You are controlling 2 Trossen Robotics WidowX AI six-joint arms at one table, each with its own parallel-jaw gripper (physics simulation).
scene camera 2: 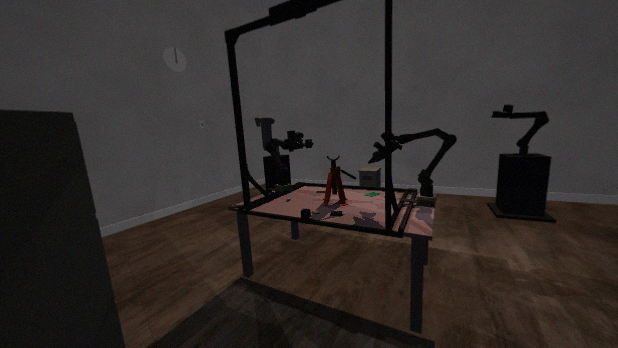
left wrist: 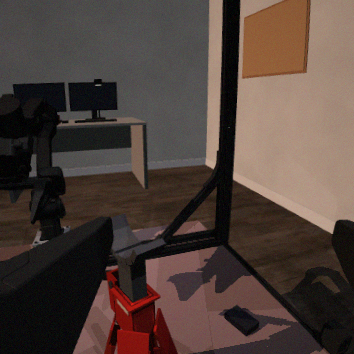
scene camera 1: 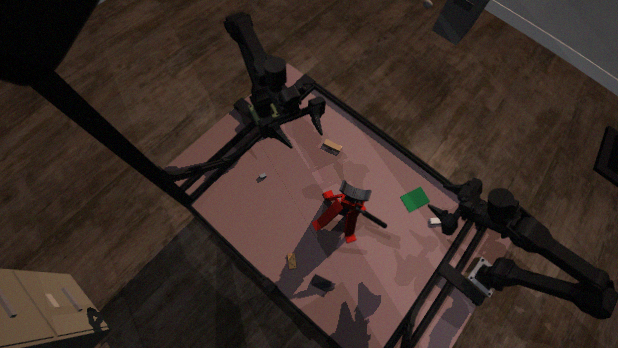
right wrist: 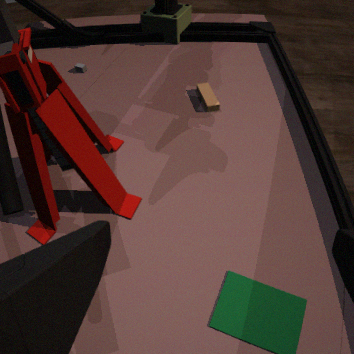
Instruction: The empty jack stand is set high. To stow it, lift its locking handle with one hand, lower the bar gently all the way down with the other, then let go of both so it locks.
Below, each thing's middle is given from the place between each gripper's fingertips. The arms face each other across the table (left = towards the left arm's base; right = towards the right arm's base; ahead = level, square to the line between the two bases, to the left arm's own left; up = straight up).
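Labels:
Green patch [right wrist: 247, 309]: 37 cm to the right of my left hand, 25 cm ahead of it, 39 cm below it. Grey saddle bar [left wrist: 126, 248]: 1 cm ahead of my left hand, 17 cm to the right of it, 21 cm below it. Going by their middles, the grey saddle bar is the nearest to my left hand of the things named here.
Grey saddle bar, counted from my right hand: 20 cm to the left, 17 cm behind, 6 cm below. My right hand is 24 cm above the green patch and 7 cm short of it. By its middle, the green patch is nearer to my right hand than to my left hand.

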